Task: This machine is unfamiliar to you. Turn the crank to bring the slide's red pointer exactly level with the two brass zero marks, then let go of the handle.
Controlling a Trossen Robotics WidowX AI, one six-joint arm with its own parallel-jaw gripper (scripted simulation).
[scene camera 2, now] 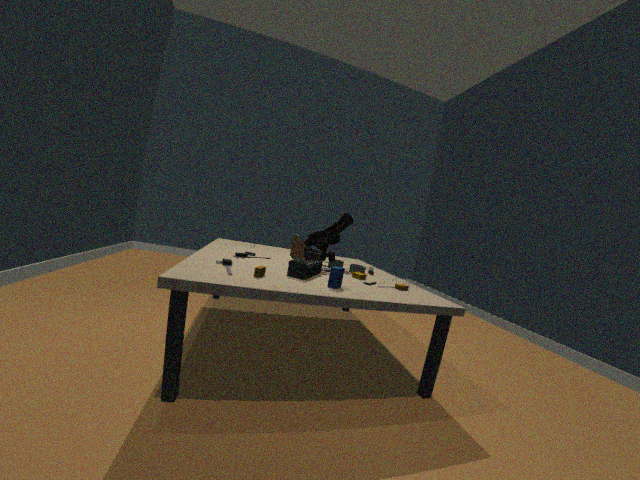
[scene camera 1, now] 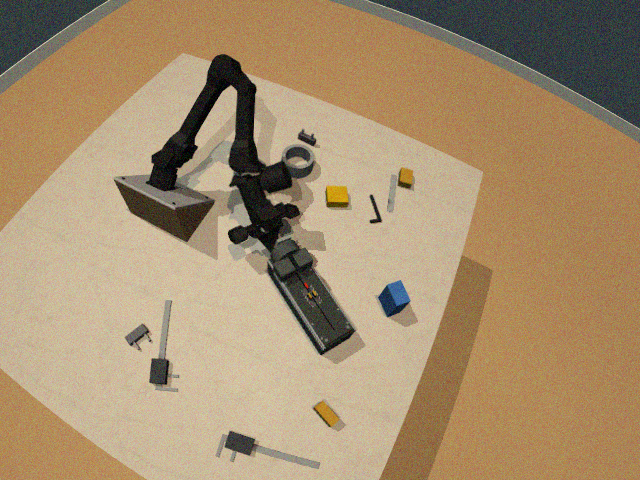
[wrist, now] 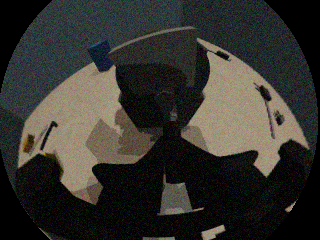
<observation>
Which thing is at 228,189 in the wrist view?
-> The gripper.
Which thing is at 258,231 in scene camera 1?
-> The gripper.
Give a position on a crank handle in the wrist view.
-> At 174,161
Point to a blue cube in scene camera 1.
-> At 394,298
</observation>
